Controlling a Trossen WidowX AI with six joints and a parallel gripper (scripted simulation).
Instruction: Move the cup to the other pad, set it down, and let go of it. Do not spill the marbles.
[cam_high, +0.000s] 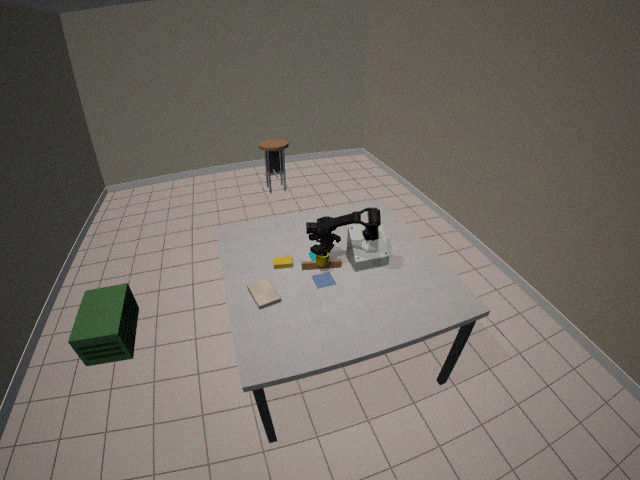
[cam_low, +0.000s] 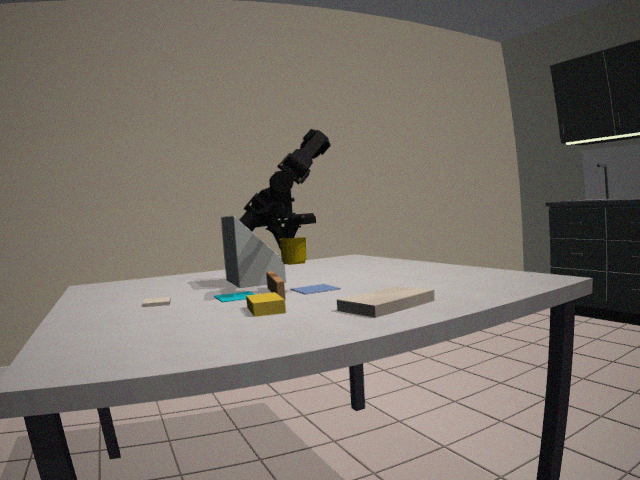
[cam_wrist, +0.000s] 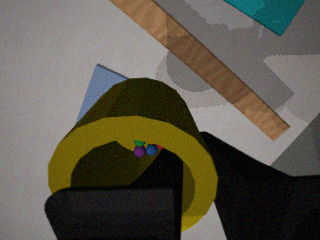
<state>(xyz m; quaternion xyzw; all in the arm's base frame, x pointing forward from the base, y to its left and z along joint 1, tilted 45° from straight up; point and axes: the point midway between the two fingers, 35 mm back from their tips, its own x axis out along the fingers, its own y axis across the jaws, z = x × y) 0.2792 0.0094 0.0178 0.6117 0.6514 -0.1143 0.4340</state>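
Right now the cyan pad is 20 mm behind my gripper tip, 140 mm to the right of it and 120 mm below it. From my gripper tip the other things lie so: yellow cup (20 mm ahead, 10 mm to the left); then small beige tile (90 mm behind, 360 mm to the right, 100 mm below); then brown wooden bar (10 mm ahead, 40 mm to the right, 90 mm below).
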